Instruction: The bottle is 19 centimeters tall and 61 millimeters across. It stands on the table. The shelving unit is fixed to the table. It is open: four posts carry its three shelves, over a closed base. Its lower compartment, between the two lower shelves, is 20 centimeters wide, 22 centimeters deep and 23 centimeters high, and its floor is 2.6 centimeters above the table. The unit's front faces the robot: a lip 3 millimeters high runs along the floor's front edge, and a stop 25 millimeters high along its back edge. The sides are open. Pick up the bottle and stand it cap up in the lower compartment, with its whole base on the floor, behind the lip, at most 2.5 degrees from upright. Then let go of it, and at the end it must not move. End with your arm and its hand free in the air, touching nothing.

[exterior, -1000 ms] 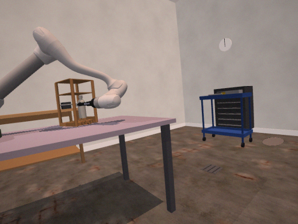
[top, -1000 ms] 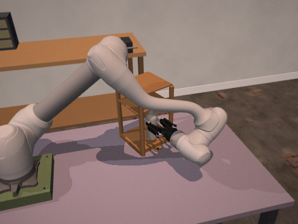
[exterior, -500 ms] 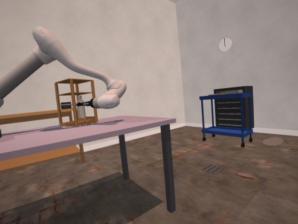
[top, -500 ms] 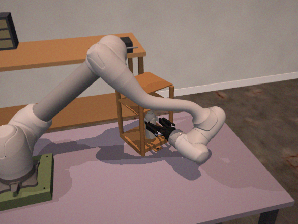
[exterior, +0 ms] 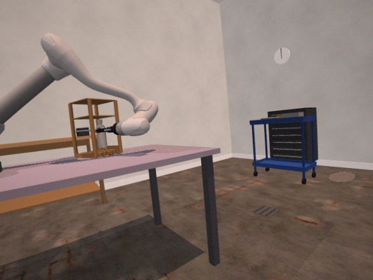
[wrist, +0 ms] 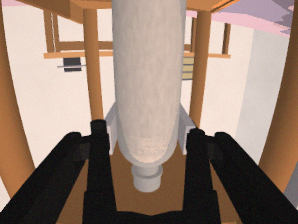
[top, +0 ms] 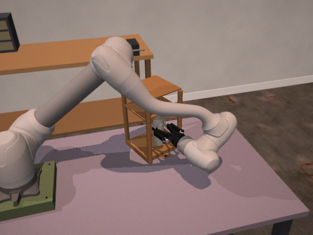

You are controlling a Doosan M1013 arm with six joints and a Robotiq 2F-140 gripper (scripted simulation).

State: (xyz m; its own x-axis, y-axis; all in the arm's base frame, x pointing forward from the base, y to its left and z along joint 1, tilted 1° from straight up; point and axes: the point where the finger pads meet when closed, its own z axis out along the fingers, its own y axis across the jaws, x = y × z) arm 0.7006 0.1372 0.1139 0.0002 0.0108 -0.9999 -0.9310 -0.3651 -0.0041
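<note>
My hand is 1 cm below the bottle. The rest, counted from my hand: wooden shelving unit 2 cm behind, 5 cm to the left, 2 cm above.
</note>
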